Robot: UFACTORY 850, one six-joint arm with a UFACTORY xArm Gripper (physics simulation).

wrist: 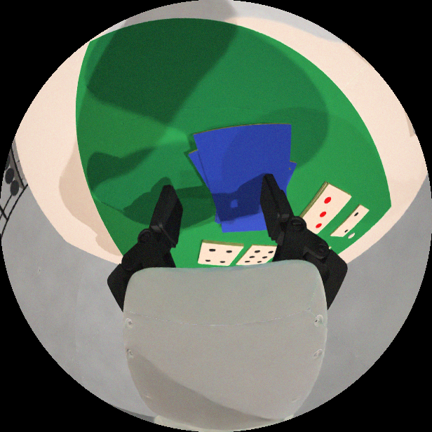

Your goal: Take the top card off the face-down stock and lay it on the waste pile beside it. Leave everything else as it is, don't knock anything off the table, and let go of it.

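Observation:
The face-down stock [250,155] is a slightly fanned pile of blue cards near the middle of the wrist view, with corners of lower cards showing at its left and right sides. Beside it on the right lies a thick face-up white pile [324,204] with three red spots, which looks like the waste pile. My gripper [218,191] is open, its fingers wide apart, with no card between them. Its right finger overlaps the stock's lower right part in this view, and its left finger is over green felt left of the stock. The height of the fingertips above the cards is hard to tell.
A green mat [280,65] lies on a pale table [45,125]. Face-up cards with black spots lie near the stock: a four-spot card [220,253], another spotted card [257,254] beside it, and a card [351,221] at the right. Arm shadows fall across the mat.

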